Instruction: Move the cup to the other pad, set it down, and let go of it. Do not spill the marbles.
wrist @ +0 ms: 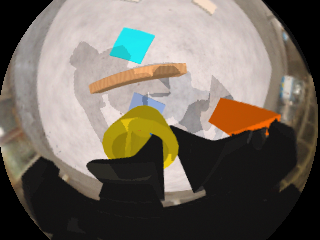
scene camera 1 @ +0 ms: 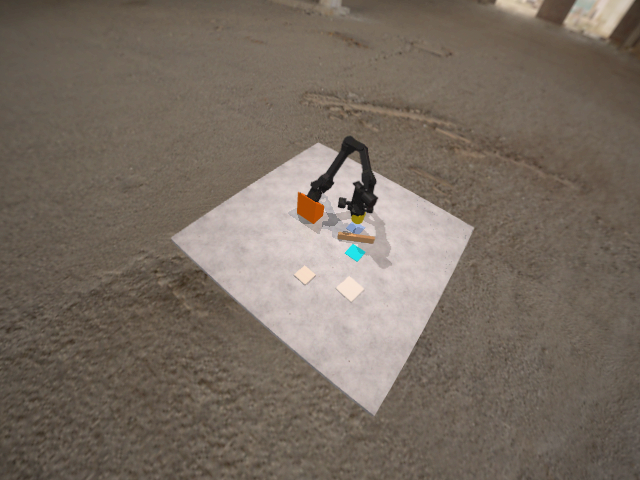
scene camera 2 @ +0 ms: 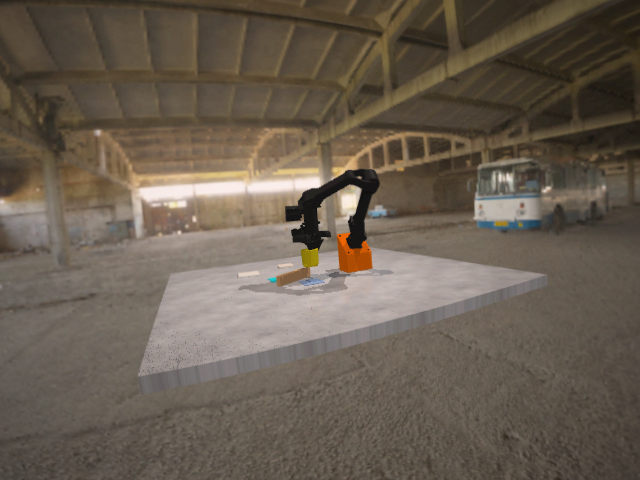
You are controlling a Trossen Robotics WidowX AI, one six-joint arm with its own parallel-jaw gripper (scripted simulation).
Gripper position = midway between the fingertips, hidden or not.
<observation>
In view: my gripper (scene camera 2: pixel 314 257), a yellow cup (wrist: pixel 122 139), a wooden bar (wrist: pixel 134 75) and a bright cyan pad (wrist: pixel 131 45).
My gripper also shows in the wrist view (wrist: pixel 164 129).
</observation>
